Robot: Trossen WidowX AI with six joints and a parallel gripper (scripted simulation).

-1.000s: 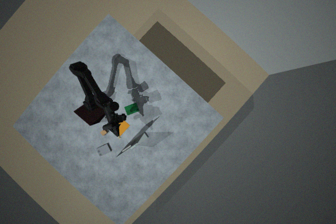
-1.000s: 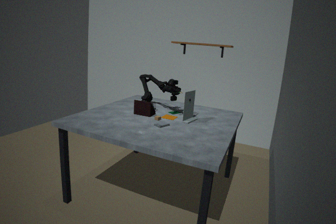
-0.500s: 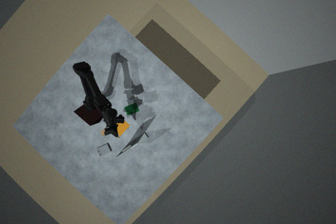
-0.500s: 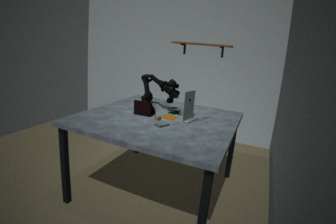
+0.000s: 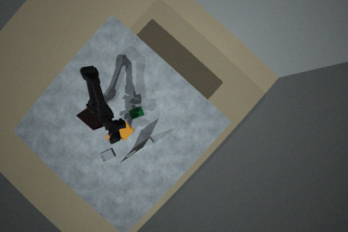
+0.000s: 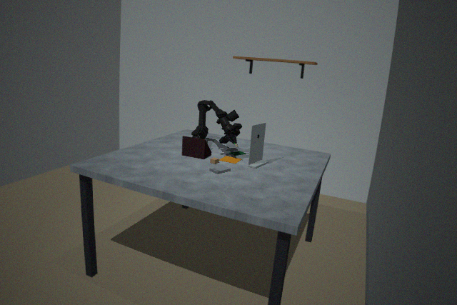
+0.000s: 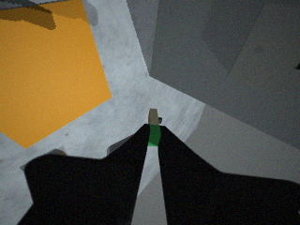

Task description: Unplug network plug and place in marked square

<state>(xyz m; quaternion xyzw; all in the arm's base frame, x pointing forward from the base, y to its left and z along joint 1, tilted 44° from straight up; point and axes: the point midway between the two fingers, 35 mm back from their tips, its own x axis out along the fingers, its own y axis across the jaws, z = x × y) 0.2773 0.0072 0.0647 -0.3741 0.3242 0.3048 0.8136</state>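
My gripper tip is 30 mm past the orange square, 10 mm to the right of it and 120 mm above it. Round my gripper tip: upright grey panel (140 mm ahead, 40 mm to the left); network plug (right at my gripper tip); flat grey block (20 mm ahead, 230 mm to the right, 110 mm below).
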